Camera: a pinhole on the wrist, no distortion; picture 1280 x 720 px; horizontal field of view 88.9 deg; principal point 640.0 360.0 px. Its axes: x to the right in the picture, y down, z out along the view. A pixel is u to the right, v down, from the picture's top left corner.
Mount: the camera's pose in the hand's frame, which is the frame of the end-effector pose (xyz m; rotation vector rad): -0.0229 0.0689 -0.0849 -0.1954 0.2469 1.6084
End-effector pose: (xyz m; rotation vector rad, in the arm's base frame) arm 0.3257 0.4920 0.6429 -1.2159 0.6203 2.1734
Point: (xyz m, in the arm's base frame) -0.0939 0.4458 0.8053
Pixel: 852.5 293.6
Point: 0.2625 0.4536 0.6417
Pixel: 450.7 105.2
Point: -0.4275 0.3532 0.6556
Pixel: 1049.6 29.2
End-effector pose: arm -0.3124 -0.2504 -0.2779 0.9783 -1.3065 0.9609
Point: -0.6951 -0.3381 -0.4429
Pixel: 990.2 657.3
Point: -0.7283 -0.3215 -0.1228
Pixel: 1017.0 62.9
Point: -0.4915 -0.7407 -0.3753
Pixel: 393.7 489.5
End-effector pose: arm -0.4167 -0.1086 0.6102 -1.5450 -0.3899 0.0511
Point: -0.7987 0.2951 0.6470
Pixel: 236.3 679.9
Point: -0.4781 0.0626 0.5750
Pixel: 339.2 379.6
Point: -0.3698 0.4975 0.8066
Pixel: 166.5 85.2
